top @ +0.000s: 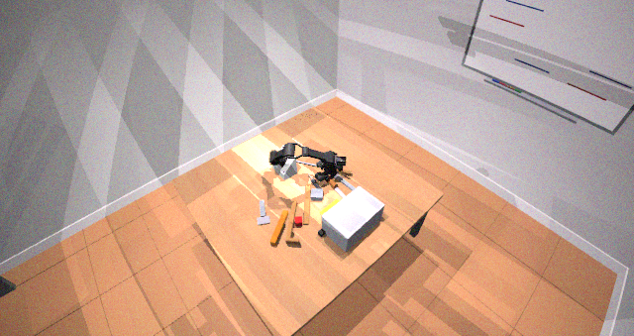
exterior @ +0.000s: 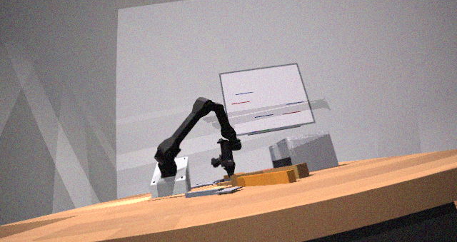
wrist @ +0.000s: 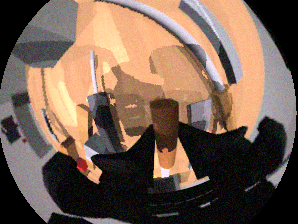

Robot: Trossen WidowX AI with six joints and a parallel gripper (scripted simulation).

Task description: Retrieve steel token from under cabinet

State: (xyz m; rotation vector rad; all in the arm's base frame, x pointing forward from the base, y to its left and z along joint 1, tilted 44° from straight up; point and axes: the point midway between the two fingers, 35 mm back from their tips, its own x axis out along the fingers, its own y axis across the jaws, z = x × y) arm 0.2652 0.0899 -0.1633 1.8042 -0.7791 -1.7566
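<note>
The grey block is 50 mm ahead of my gripper tip, 140 mm to the right of it and 10 mm above it. Round my gripper tip: thin wooden stick (60 mm ahead, 220 mm to the right); then red block (140 mm ahead, 340 mm to the right, 10 mm above); then grey bar (120 mm behind, 120 mm to the left).
</note>
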